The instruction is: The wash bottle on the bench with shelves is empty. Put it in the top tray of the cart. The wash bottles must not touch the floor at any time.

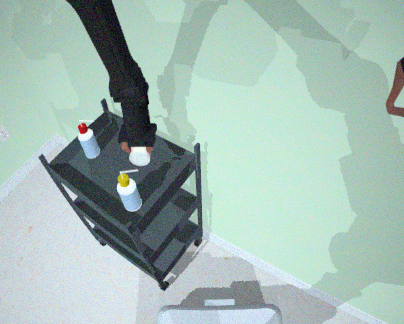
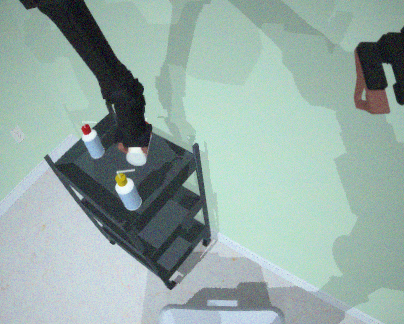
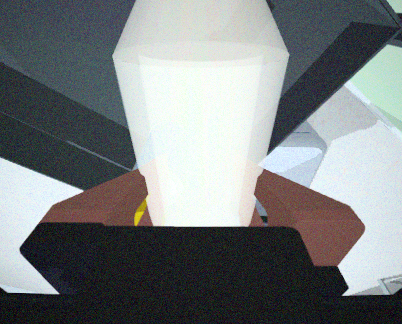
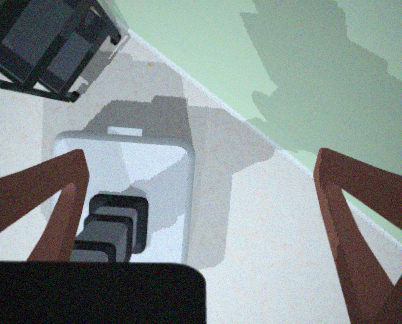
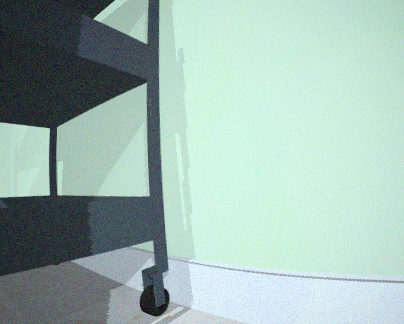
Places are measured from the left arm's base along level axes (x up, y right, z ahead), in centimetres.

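Pixels of known places: left gripper, between the fingertips: (image 1: 142, 156) (image 2: 139, 156) (image 3: 201, 162); right gripper, between the fingertips: (image 2: 389, 101) (image 4: 201, 161).
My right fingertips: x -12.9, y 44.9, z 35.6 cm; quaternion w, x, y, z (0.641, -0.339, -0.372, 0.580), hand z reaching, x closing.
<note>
Ahead of a thing's pixels: the offset from my right fingertips to its top centre. "spot": to the spot under its first point.
My left gripper (image 1: 137, 148) (image 2: 134, 148) (image 3: 201, 162) is shut on a white, see-through wash bottle @(dx -41.3, dy -47.8, dz +34.9 cm) (image 1: 139, 158) (image 2: 136, 157) (image 3: 200, 115). The bottle is roughly upright over the middle of the dark cart's top tray @(spot: dx -55.1, dy -38.3, dz +26.2 cm) (image 1: 172, 181) (image 2: 170, 184), between two other bottles. Its upper part is mostly hidden by the arm; whether its base touches the tray cannot be told. My right gripper (image 4: 201, 161) is open and empty, far to the right of the cart. The bench with shelves does not show.
A blue-filled bottle with a red cap @(dx -44.4, dy -70.1, dz +43.6 cm) (image 1: 90, 145) (image 2: 93, 145) stands at the tray's left; one with a yellow cap @(dx -44.4, dy -50.7, dz +22.3 cm) (image 1: 130, 195) (image 2: 129, 195) stands near its front corner. A green wall (image 1: 260, 125) (image 5: 300, 125) is behind the cart. My pale base (image 1: 220, 315) (image 4: 187, 200) is below.
</note>
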